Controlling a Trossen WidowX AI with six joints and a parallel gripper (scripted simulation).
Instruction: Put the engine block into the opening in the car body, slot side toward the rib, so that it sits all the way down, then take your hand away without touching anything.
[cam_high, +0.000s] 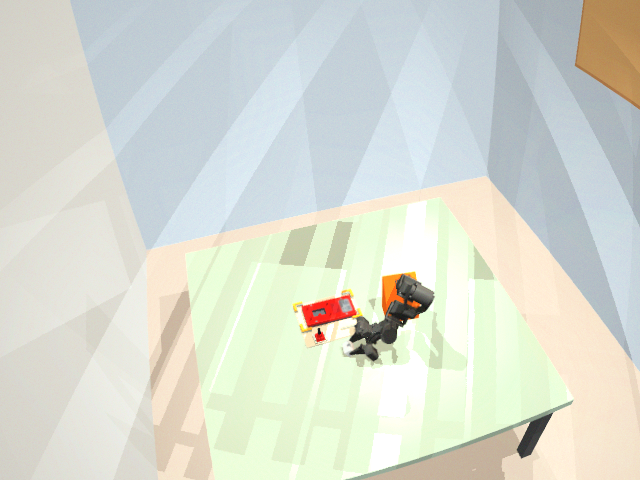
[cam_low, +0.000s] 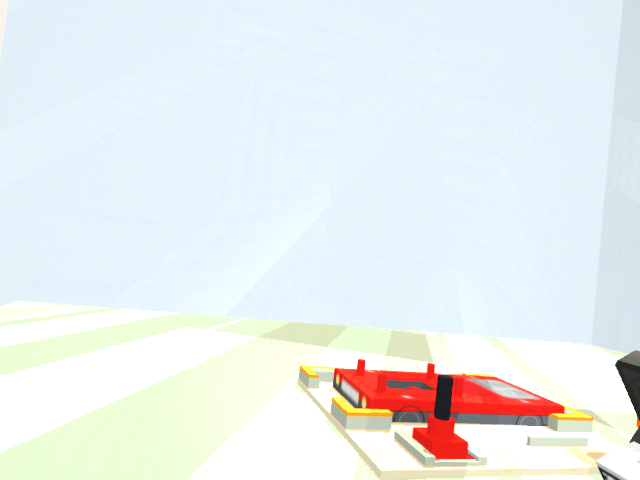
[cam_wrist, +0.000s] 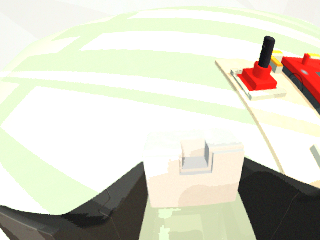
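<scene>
Right now the engine block is 1 cm above my gripper tip.
</scene>
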